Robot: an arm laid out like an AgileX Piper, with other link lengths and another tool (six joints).
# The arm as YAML. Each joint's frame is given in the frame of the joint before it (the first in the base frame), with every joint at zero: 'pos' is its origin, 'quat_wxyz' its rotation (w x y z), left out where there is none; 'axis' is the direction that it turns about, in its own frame. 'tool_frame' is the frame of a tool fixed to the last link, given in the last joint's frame.
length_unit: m
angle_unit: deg
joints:
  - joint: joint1
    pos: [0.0, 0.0, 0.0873]
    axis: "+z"
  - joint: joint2
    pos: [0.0, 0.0, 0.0]
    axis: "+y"
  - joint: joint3
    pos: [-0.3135, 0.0, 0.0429]
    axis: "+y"
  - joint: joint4
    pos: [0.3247, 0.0, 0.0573]
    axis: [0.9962, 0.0, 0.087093]
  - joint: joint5
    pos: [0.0, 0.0, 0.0]
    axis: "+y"
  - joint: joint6
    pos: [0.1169, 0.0, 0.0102]
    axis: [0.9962, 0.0, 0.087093]
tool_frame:
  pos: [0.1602, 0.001, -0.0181]
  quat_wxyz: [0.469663, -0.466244, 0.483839, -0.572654]
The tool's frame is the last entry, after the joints.
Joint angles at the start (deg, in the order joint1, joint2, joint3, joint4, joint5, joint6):
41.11, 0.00, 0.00, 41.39, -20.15, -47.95
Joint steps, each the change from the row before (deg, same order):
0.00, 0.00, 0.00, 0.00, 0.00, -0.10
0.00, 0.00, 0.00, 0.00, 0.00, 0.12
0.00, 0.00, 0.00, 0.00, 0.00, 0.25
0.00, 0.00, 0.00, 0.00, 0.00, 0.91
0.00, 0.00, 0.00, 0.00, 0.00, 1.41
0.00, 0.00, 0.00, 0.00, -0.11, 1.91
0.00, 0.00, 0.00, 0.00, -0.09, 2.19
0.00, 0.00, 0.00, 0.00, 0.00, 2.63
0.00, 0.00, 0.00, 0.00, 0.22, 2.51
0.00, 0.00, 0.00, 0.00, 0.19, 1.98
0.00, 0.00, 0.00, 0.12, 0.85, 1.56
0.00, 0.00, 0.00, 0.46, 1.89, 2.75
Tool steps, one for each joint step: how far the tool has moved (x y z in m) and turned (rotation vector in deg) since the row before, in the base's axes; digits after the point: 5 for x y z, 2 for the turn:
0.00002, -0.00005, 0.00000, -0.08, -0.04, -0.03
-0.00003, 0.00006, 0.00000, 0.10, 0.05, 0.04
-0.00006, 0.00012, 0.00000, 0.21, 0.11, 0.08
-0.00023, 0.00045, -0.00001, 0.76, 0.39, 0.31
-0.00036, 0.00070, 0.00000, 1.18, 0.60, 0.48
-0.00040, 0.00058, 0.00040, 1.66, 0.76, 0.58
-0.00050, 0.00077, 0.00038, 1.88, 0.89, 0.69
-0.00071, 0.00128, 0.00015, 2.20, 1.12, 0.90
-0.00089, 0.00193, -0.00054, 1.98, 1.19, 1.00
-0.00073, 0.00156, -0.00044, 1.56, 0.95, 0.79
-0.00119, 0.00347, -0.00283, 0.94, 1.21, 1.09
-0.00261, 0.00720, -0.00649, 1.63, 2.54, 2.16

